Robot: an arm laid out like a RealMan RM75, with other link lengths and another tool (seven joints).
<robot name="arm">
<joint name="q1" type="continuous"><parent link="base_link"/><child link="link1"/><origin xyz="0 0 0.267" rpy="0 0 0"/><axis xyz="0 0 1"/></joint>
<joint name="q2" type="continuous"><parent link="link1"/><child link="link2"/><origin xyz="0 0 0" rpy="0 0 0"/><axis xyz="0 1 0"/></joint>
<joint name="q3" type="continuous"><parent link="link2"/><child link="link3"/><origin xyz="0 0 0.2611" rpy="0 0 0"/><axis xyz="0 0 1"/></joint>
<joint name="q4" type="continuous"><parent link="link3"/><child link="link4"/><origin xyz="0 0 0" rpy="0 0 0"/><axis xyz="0 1 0"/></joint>
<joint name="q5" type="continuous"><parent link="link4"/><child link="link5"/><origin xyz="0 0 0.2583" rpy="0 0 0"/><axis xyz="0 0 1"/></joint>
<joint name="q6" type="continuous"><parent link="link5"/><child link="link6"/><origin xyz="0 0 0" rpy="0 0 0"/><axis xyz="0 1 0"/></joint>
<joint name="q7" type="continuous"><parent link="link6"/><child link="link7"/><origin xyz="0 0 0.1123" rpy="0 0 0"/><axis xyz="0 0 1"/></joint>
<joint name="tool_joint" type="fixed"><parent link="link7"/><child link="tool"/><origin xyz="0.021 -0.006 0.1" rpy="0 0.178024 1.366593"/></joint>
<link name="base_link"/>
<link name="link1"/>
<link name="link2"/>
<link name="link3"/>
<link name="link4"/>
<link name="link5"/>
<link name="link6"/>
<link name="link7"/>
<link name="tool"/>
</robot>
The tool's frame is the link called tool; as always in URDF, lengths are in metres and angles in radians. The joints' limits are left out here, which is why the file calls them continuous.
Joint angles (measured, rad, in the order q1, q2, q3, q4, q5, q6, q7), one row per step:
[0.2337, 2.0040, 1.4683, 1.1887, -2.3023, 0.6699, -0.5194]
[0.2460, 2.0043, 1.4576, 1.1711, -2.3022, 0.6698, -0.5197]
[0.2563, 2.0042, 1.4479, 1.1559, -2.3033, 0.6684, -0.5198]
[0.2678, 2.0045, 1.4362, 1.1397, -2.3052, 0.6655, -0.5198]
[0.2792, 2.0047, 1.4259, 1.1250, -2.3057, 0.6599, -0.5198]
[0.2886, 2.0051, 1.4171, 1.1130, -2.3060, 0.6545, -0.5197]
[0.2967, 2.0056, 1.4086, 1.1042, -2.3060, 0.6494, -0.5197]
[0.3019, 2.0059, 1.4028, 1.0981, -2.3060, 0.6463, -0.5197]
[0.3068, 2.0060, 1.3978, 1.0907, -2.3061, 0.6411, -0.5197]
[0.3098, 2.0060, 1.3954, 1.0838, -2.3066, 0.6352, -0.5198]
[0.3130, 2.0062, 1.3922, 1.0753, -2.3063, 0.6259, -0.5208]
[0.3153, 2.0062, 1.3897, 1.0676, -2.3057, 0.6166, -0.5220]
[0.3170, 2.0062, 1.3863, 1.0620, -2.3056, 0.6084, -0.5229]
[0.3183, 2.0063, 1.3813, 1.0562, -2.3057, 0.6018, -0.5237]
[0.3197, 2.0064, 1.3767, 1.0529, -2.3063, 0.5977, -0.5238]
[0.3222, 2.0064, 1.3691, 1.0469, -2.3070, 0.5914, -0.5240]
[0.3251, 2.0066, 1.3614, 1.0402, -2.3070, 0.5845, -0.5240]
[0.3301, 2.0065, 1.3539, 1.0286, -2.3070, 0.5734, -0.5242]
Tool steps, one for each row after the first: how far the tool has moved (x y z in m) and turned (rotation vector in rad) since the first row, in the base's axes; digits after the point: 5 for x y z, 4 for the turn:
[0.00021, -0.00077, -0.00542, -0.0162, -0.0057, 0.0011]
[0.00076, -0.00140, -0.00975, -0.0292, -0.0124, 0.0027]
[0.00097, -0.00194, -0.01463, -0.0429, -0.0204, 0.0060]
[0.00059, -0.00156, -0.01862, -0.0521, -0.0267, 0.0107]
[0.00011, -0.00118, -0.02194, -0.0591, -0.0317, 0.0149]
[-0.00104, -0.00070, -0.02490, -0.0649, -0.0357, 0.0206]
[-0.00160, -0.00057, -0.02693, -0.0693, -0.0386, 0.0239]
[-0.00149, -0.00022, -0.02854, -0.0714, -0.0418, 0.0262]
[-0.00051, 0.00022, -0.02924, -0.0704, -0.0447, 0.0264]
[0.00062, 0.00090, -0.03010, -0.0679, -0.0477, 0.0274]
[0.00192, 0.00156, -0.03061, -0.0644, -0.0503, 0.0280]
[0.00270, 0.00204, -0.03124, -0.0619, -0.0530, 0.0298]
[0.00368, 0.00175, -0.03250, -0.0623, -0.0563, 0.0312]
[0.00387, 0.00155, -0.03363, -0.0637, -0.0589, 0.0334]
[0.00436, 0.00111, -0.03553, -0.0665, -0.0634, 0.0366]
[0.00479, 0.00072, -0.03756, -0.0691, -0.0672, 0.0395]
[0.00617, 0.00098, -0.03935, -0.0692, -0.0728, 0.0418]

